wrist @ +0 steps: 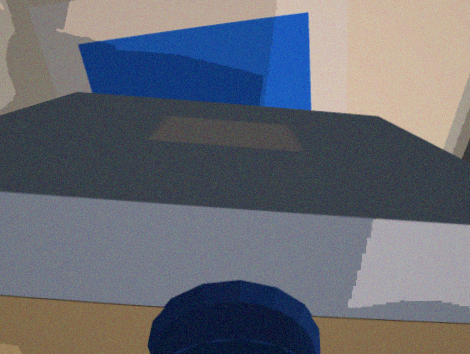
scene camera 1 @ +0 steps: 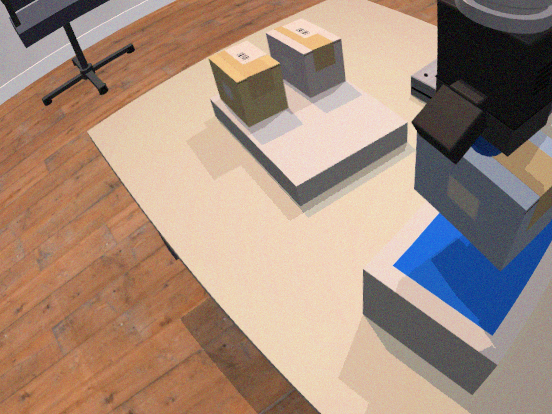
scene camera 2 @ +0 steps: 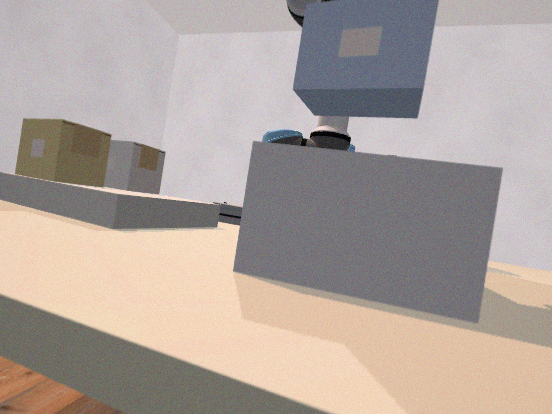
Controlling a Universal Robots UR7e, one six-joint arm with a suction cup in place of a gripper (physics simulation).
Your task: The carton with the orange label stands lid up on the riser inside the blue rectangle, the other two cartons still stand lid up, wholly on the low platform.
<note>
My suction cup [wrist: 238,309] carries a carton with orange label [scene camera 2: 348,65], clear of everything else. On the table rests a riser with blue rectangle [scene camera 2: 414,233]. Further things: a low platform [scene camera 1: 308,148].
The carton with orange label shows as well in the wrist view [wrist: 122,202] and in scene camera 1 [scene camera 1: 492,201]. The riser with blue rectangle also shows in the wrist view [wrist: 286,61] and in scene camera 1 [scene camera 1: 429,287]. The low platform shows as well in scene camera 2 [scene camera 2: 113,208].
</note>
